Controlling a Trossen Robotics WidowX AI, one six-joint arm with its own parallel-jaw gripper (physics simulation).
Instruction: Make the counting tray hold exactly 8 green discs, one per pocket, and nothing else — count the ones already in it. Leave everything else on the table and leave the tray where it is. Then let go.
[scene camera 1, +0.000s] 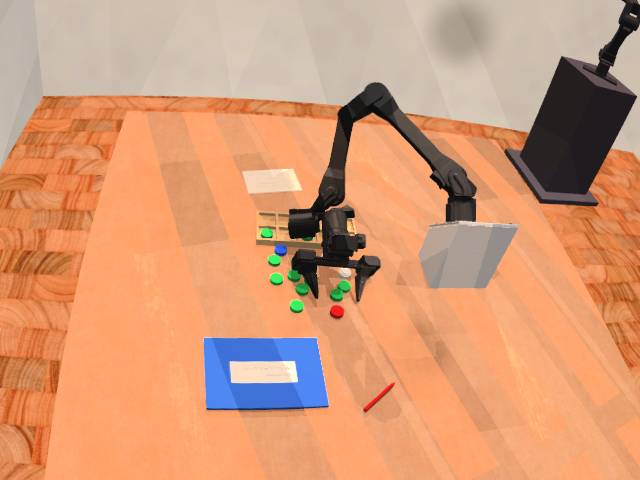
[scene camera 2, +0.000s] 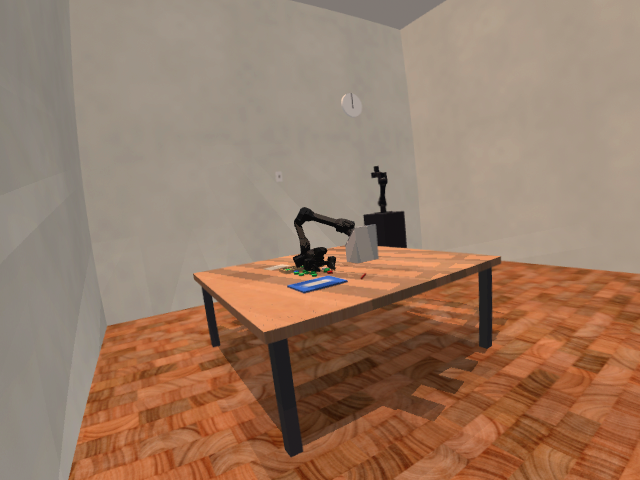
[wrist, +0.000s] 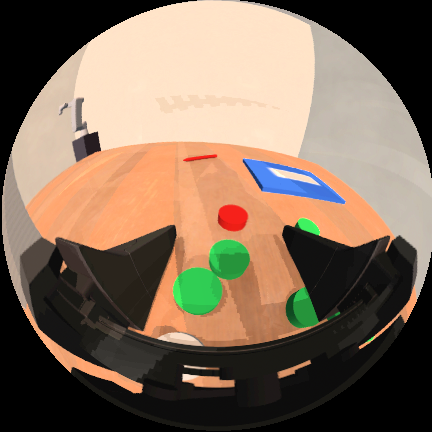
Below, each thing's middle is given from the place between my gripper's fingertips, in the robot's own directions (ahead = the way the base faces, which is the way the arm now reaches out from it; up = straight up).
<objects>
The wooden counting tray (scene camera 1: 278, 222) is 30 mm ahead of my hand and 220 mm to the right of it.
</objects>
